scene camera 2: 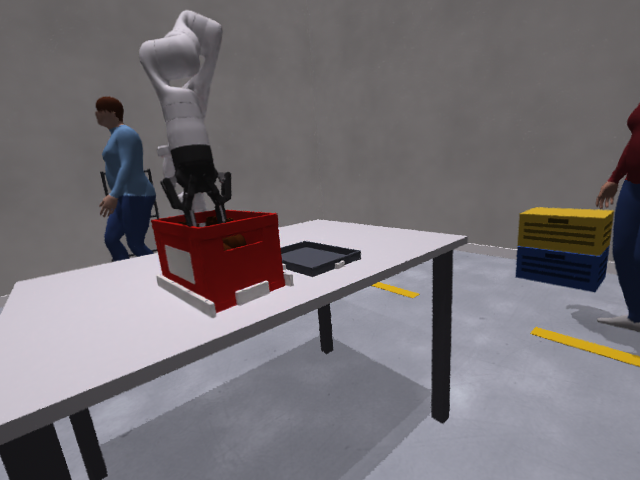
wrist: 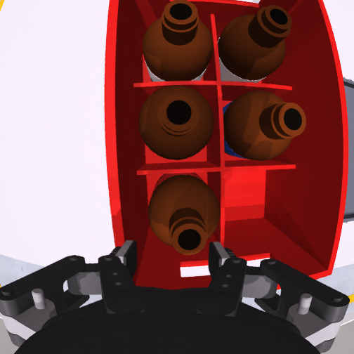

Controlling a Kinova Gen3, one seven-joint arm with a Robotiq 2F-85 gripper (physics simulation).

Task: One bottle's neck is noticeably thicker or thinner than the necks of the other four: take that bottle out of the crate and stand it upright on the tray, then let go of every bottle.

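Frame: origin at the arm's base, x ahead, y right, z down, level; millimetres.
Where they show: gripper, between the fingertips: [scene camera 2: 208,226].
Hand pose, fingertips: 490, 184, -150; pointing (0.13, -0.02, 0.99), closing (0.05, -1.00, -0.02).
Observation:
After its pixels a point has its place, as x, y, z.
The red crate [scene camera 2: 242,273] {531, 145, -44} [wrist: 111,125] stands on the table and holds several brown bottles in a divided grid. In the wrist view, one bottle [wrist: 177,55] is top left, one [wrist: 252,50] top right, one [wrist: 177,135] middle left, one [wrist: 255,130] middle right and one [wrist: 182,210] bottom left; the bottom right compartment holds no bottle. I cannot tell for sure which neck differs. My gripper [scene camera 2: 206,219] {490, 184, -150} [wrist: 172,254] is open at the crate's top, its fingertips on either side of the bottom left bottle's neck in the wrist view. The dark tray [scene camera 2: 312,271] {543, -43, 4} lies beside the crate.
The white table [scene camera 2: 103,320] {367, 381, 19} carries low white blocks [scene camera 2: 186,295] {435, 233, -1} around the crate's base. A yellow crate [scene camera 2: 566,232] sits on a blue crate [scene camera 2: 560,268] on the floor at right. One person [scene camera 2: 126,160] stands behind the table; another [scene camera 2: 628,232] is at the right edge.

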